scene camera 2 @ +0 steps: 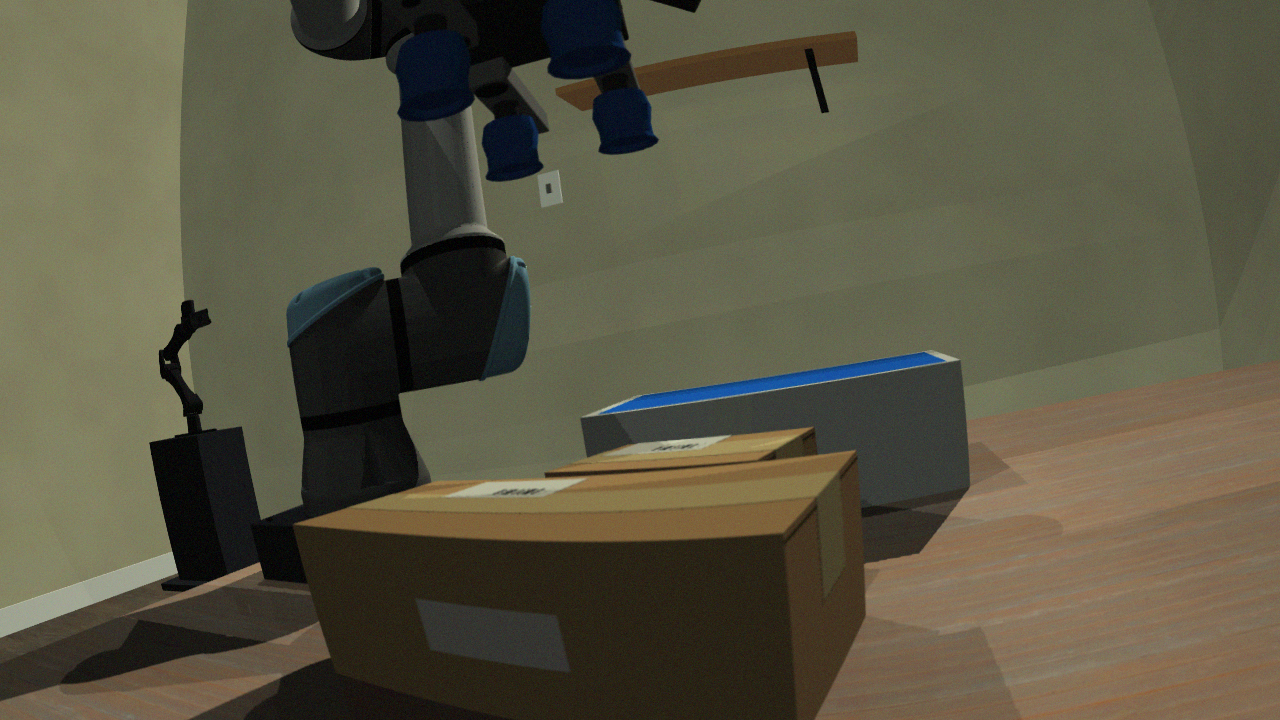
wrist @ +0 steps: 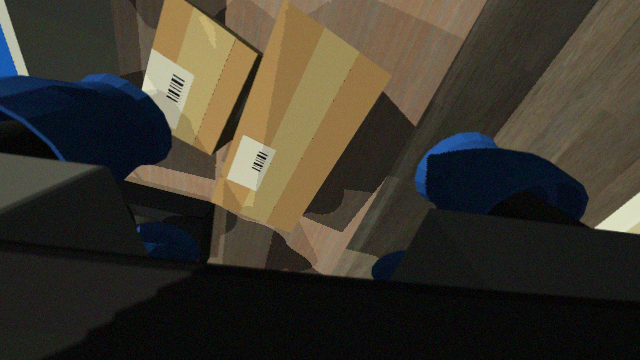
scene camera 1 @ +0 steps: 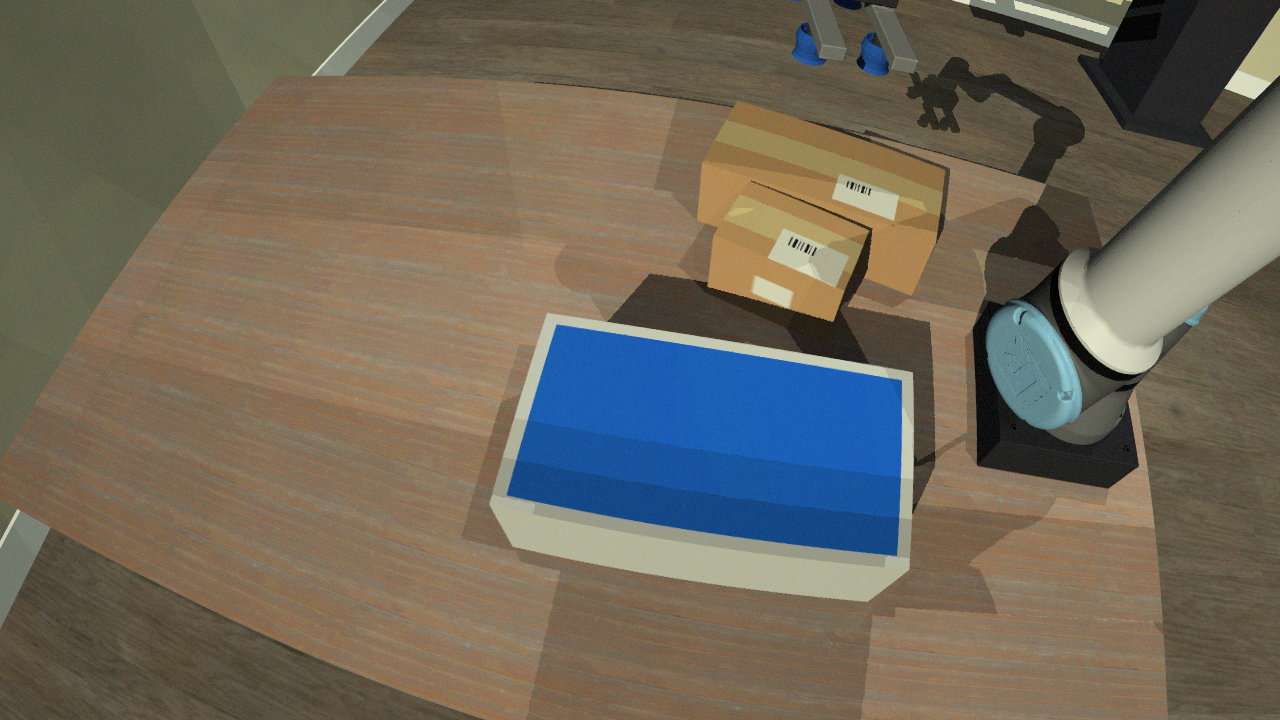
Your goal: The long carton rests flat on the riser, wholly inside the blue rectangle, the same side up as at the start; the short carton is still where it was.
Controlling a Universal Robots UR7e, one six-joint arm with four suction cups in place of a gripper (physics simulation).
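Frame: origin at the arm's base, x ahead, y left, z up, level; metres.
Where they show: hand, its tool point: [scene camera 2: 544,125] [wrist: 293,214].
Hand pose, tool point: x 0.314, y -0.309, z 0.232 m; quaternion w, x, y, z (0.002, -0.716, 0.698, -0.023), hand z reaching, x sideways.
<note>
After its pixels a point has its place.
The long carton [scene camera 1: 823,161] @[x 0.292, y -0.290, z 0.041 m] [scene camera 2: 626,591] @[x 0.333, y -0.384, z 0.018 m] [wrist: 310,115] @[x 0.332, y -0.312, z 0.041 m] lies flat on the table, its taped side and barcode label up. The short carton [scene camera 1: 760,246] @[x 0.383, y -0.134, z 0.040 m] [scene camera 2: 760,443] @[x 0.394, y -0.181, z 0.041 m] [wrist: 210,75] @[x 0.358, y -0.183, z 0.041 m] lies close beside it, on the riser's side, also label up. The pale riser [scene camera 1: 698,559] @[x 0.441, y 0.202, z 0.015 m] [scene camera 2: 895,429] @[x 0.522, y -0.009, z 0.005 m] [wrist: 15,50] @[x 0.350, y 0.017, z 0.057 m] stands apart from both cartons. The blue rectangle [scene camera 1: 716,429] @[x 0.432, y 0.096, z 0.057 m] [scene camera 2: 769,383] @[x 0.413, y 0.092, z 0.057 m] on its top is bare. My gripper [scene camera 1: 841,51] [scene camera 2: 537,98] @[x 0.314, y -0.309, z 0.232 m] [wrist: 300,150] is open and holds nothing. Its four blue cups hang high above the cartons, touching neither. In scene camera 1, parts of the gripper are cut off.
My arm's black base block [scene camera 1: 1002,447] @[x 0.106, y 0.073, z -0.011 m] stands right of the riser in scene camera 1. A small black arm on a dark pedestal [scene camera 2: 210,510] stands behind at the left in scene camera 2. A wooden wall shelf [scene camera 2: 751,67] hangs high on the wall.
</note>
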